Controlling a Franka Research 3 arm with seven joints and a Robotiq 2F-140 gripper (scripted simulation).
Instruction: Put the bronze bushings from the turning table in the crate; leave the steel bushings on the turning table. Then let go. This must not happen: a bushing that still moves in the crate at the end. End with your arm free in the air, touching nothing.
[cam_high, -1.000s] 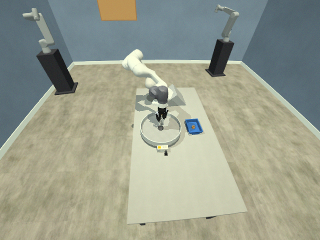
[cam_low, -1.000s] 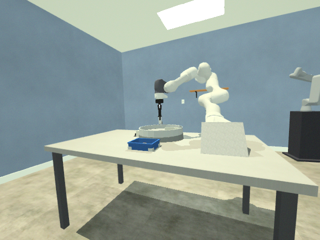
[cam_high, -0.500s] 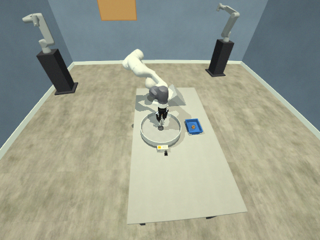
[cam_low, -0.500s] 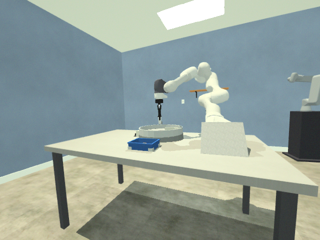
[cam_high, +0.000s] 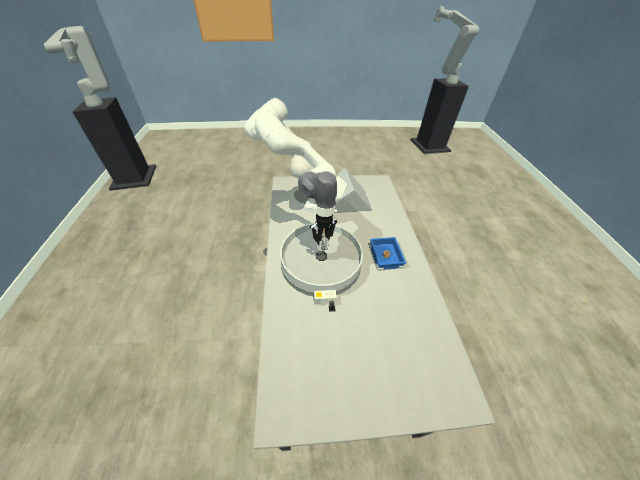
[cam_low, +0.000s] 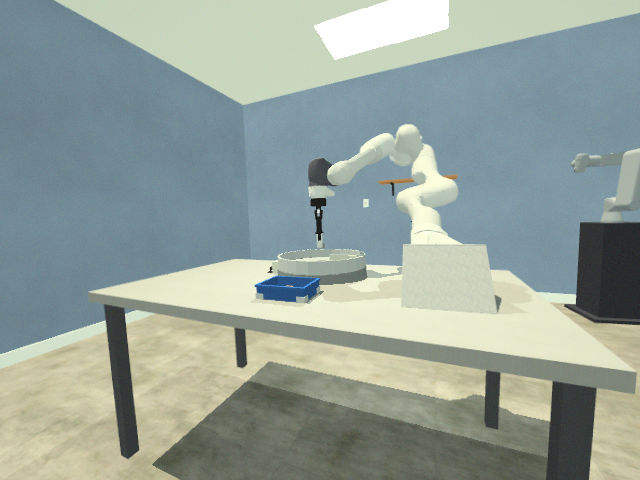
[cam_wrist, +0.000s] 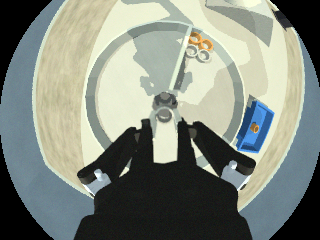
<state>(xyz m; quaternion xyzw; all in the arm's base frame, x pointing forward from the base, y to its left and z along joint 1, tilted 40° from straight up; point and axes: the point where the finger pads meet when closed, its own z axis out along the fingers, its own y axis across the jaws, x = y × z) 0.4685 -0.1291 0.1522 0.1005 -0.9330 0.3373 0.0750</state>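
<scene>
My hand is 1 cm past the turning table and 11 cm above it. Also, from my hand: crate 2 cm ahead, 36 cm to the left, 14 cm below.
</scene>
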